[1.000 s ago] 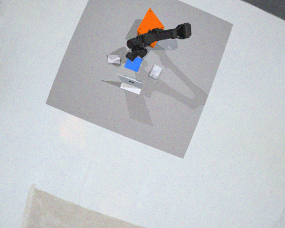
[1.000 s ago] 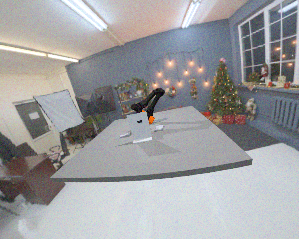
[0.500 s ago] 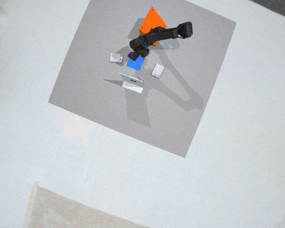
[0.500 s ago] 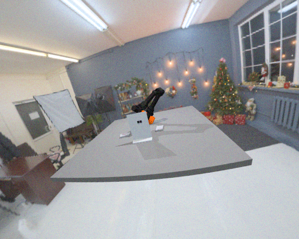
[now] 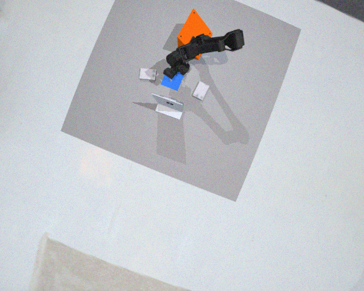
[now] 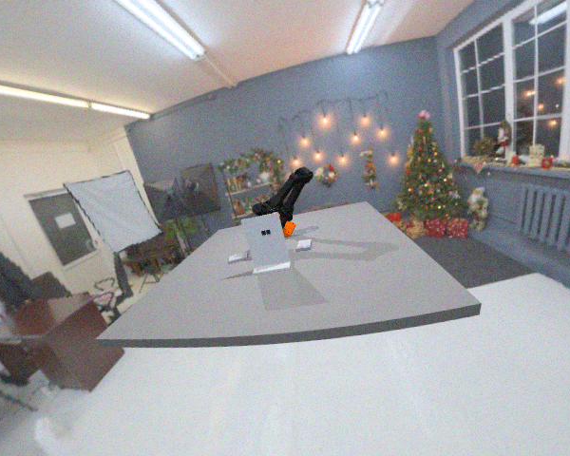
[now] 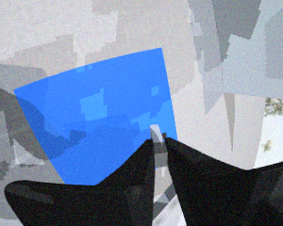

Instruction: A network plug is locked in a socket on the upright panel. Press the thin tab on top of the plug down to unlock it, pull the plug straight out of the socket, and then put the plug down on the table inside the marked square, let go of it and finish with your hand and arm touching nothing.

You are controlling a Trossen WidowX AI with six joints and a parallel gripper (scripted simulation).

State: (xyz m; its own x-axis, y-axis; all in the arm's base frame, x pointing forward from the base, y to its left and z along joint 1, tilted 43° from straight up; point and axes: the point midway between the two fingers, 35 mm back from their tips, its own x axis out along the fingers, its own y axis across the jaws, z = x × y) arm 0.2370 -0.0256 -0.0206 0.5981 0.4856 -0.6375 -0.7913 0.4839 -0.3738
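My gripper tip is 10 mm past the blue marked square and 40 mm above it. The rest, counted from my gripper tip: pale network plug: right at my gripper tip; then grey upright panel: 180 mm ahead, 80 mm to the left, 70 mm above.
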